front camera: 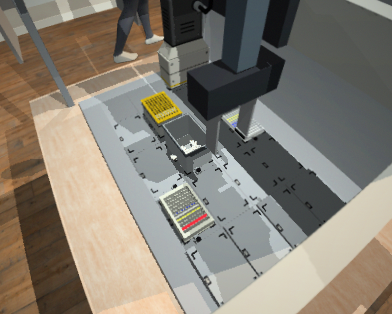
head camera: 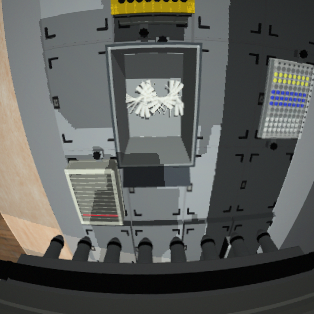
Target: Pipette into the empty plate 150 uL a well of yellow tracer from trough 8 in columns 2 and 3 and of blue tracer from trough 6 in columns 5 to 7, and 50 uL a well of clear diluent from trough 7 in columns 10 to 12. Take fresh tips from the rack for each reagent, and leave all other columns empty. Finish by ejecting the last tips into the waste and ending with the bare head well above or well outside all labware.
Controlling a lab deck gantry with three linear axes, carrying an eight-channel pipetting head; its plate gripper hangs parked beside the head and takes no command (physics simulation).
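The pipetting head is bare, its dark nozzles carrying no tips. It hangs high, toward the back in the front view. The parked plate gripper hangs beside it, its two grey paddles apart and nothing held between them. The plate, partly behind a paddle in the front view, shows two yellow columns, three blue columns and whitish columns near the other end. The waste bin holds a heap of white tips. The trough reservoir shows a red line; yellow and blue lines show in the front view.
The yellow tip rack stands beyond the waste bin, with dark holes along the edge seen in the head view. The bin's walls rise above the deck between rack and reservoir. A person's legs show beyond the table.
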